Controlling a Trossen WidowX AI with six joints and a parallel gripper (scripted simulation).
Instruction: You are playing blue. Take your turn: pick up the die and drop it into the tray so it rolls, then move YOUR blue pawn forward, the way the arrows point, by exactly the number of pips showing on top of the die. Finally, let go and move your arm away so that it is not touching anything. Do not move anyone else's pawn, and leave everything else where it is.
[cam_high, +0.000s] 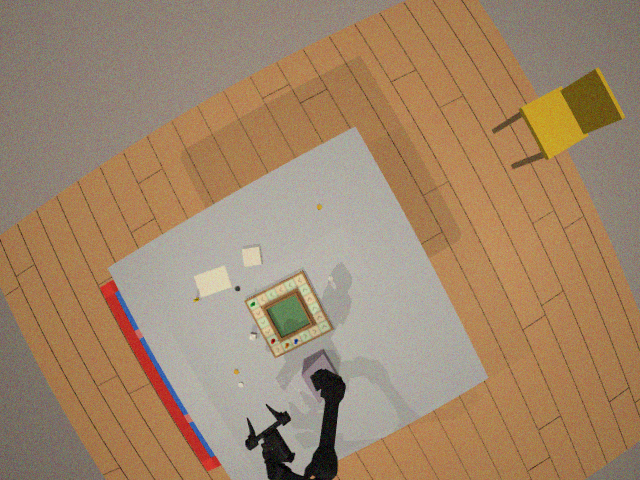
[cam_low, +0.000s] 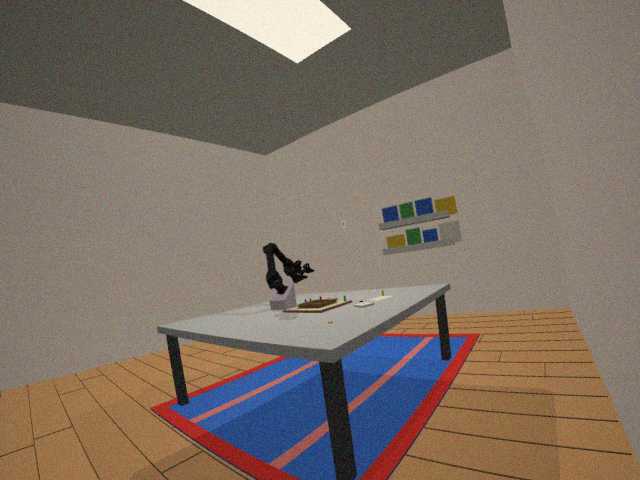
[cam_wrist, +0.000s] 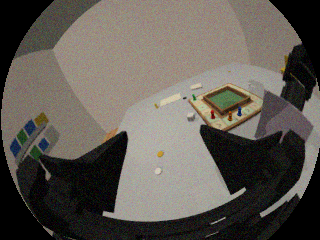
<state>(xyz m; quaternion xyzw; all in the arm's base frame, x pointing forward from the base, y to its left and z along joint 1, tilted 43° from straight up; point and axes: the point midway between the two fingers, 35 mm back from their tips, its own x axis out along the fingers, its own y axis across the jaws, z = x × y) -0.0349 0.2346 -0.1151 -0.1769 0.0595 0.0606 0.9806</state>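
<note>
Right now my gripper tip is 24 cm short of the white die, 5 cm to the left of it and 17 cm above it. Round my gripper tip: red pawn 19 cm ahead, 12 cm to the right, 16 cm below; orange pawn 15 cm ahead, 17 cm to the right, 16 cm below; blue pawn 15 cm ahead, 21 cm to the right, 16 cm below.
</note>
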